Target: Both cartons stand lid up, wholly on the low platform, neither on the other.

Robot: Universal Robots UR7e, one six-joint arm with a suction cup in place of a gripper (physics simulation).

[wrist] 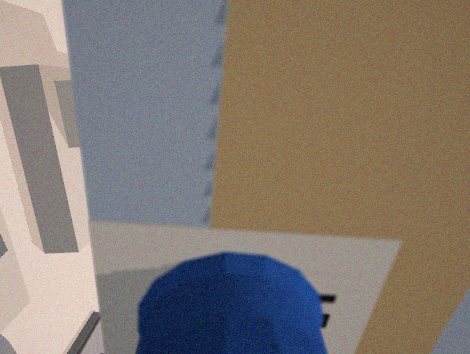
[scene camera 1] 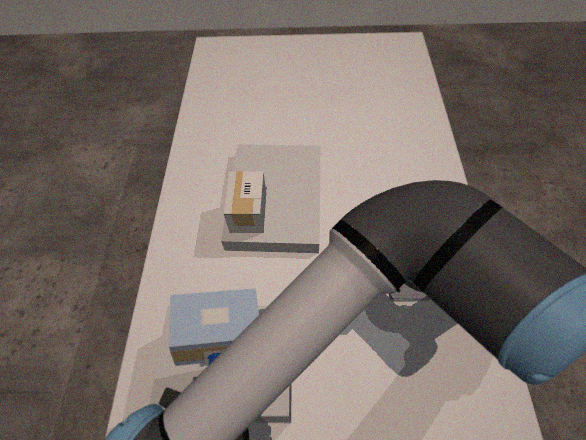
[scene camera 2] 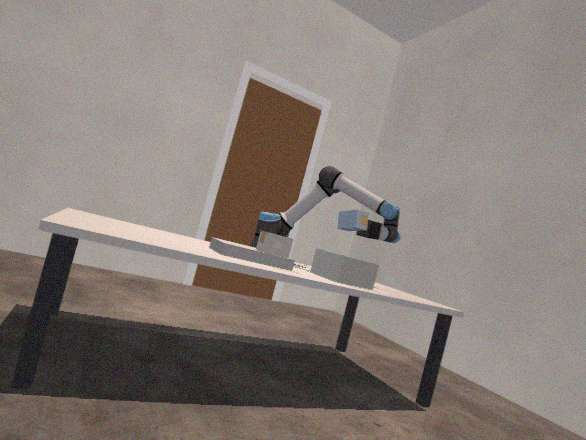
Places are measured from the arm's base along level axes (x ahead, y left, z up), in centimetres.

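Pixels of known places: hand at its tool point: (wrist: 230,274) (scene camera 1: 219,347).
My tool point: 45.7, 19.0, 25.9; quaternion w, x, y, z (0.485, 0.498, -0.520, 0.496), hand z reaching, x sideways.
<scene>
Ahead of a thing's pixels: the offset from my tool point to its top centre, as dx, dy, dz. "*": to the spot under its first point. Level surfaces: height alone.
The blue carton @[+0.0, -2.7, +7.2] (scene camera 1: 215,330) (scene camera 2: 347,220) (wrist: 145,115) hangs in the air, tipped on its side. Its face with tan tape and a barcode label is turned sideways toward my gripper, and a plain blue side with a small cream patch faces up. My suction cup (scene camera 1: 214,358) (wrist: 230,310) is shut on that taped face; the arm hides part of both in scene camera 1. The white carton @[-5.8, -39.5, -14.2] (scene camera 1: 245,200) (scene camera 2: 274,246) stands with its taped, labelled lid up on the low grey platform @[-13.4, -45.3, -22.8] (scene camera 1: 295,200) (scene camera 2: 235,250), close to its left edge. The two cartons are apart.
A grey box-like container @[+1.9, -2.6, -15.6] (scene camera 2: 345,270) stands on the table @[dz -27.6] (scene camera 1: 310,90) (scene camera 2: 125,229) beside the platform, below the held carton. The arm's grey link (scene camera 1: 280,335) and dark elbow (scene camera 1: 425,230) cross scene camera 1. A grey strip @[* -9.8, -29.7, -25.1] (wrist: 42,165) lies left in the wrist view.
</scene>
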